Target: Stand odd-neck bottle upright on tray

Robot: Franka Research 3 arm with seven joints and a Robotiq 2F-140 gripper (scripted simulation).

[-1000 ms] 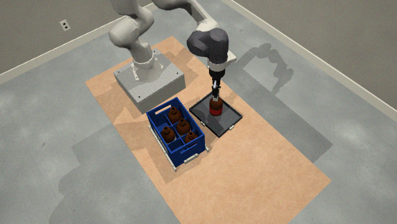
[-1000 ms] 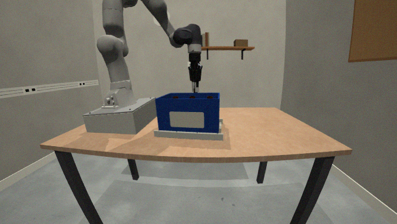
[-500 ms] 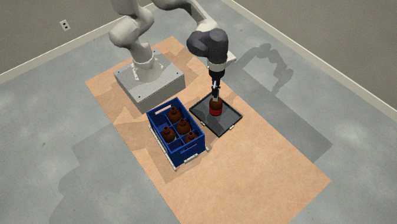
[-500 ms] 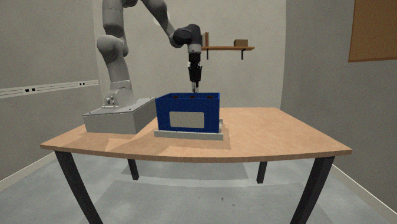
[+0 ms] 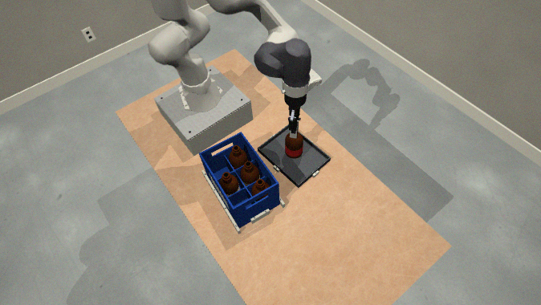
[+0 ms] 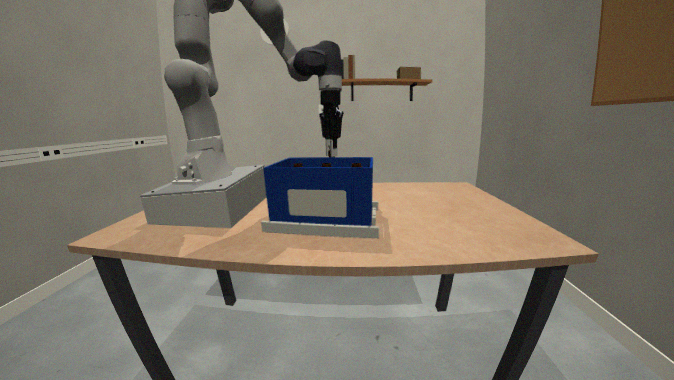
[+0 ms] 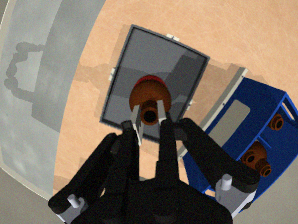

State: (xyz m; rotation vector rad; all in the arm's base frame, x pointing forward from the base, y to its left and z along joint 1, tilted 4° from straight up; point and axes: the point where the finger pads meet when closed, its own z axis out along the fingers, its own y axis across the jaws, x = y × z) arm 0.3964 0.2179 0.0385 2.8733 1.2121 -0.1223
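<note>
The bottle lies 8 cm below my hand. Also, from my hand: blue crate 3 cm ahead, 27 cm to the right, 11 cm below; dark grey tray 18 cm below.
</note>
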